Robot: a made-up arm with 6 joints.
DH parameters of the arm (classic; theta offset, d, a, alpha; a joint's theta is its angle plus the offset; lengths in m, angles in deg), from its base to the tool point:
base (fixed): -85.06 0 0.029 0
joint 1: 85.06 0.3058 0.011 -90
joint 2: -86.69 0 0.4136 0
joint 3: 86.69 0.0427 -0.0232 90
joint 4: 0 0.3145 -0.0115 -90
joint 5: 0 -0.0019 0.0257 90
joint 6: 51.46 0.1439 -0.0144 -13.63
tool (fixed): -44.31 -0.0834 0 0
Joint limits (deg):
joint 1: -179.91..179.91
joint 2: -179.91..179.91
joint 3: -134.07..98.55
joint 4: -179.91..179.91
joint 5: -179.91..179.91
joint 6: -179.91..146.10
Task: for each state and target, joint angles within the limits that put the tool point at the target. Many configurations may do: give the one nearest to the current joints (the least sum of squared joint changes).
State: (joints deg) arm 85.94 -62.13 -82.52 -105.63 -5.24 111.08
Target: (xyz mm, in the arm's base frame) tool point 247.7 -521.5 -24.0
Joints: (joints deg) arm 118.01 -90.07 -64.56 -104.81 -7.31 111.25
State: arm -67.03 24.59 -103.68 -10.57 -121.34 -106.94
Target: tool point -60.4 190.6 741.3
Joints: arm -60.16 6.30 -73.55 -10.88 -115.18 -107.15
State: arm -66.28 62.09 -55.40 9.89 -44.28 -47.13
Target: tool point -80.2 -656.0 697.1
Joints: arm -98.51 75.09 -31.28 13.04 -38.96 -44.32
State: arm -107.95 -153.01 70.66 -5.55 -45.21 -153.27
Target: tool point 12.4 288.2 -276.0
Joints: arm -83.09 -179.91 76.83 5.58 -80.73 -141.15
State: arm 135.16 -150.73 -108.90 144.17 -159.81 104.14
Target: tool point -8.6 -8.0 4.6
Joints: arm 138.23 -147.07 -134.07 138.94 -173.62 108.30
